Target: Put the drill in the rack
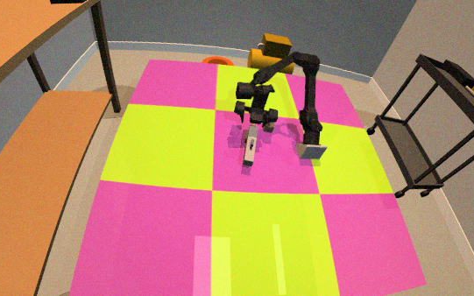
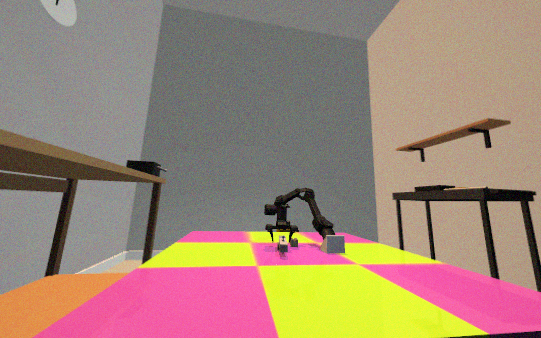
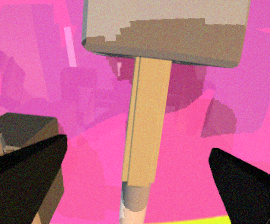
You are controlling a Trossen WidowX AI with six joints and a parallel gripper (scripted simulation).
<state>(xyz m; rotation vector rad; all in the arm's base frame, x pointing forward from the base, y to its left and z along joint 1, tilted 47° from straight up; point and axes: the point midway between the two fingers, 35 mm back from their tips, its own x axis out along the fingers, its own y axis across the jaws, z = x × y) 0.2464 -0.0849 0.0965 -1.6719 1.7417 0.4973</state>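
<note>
Now: the drill 40 mm to the left of my gripper tip, 30 mm above it and 10 mm ahead of it. The rest, counted from my gripper tip: key (160 mm to the left, 40 mm above, 30 mm ahead); then rack (80 mm behind, 10 mm to the right).
</note>
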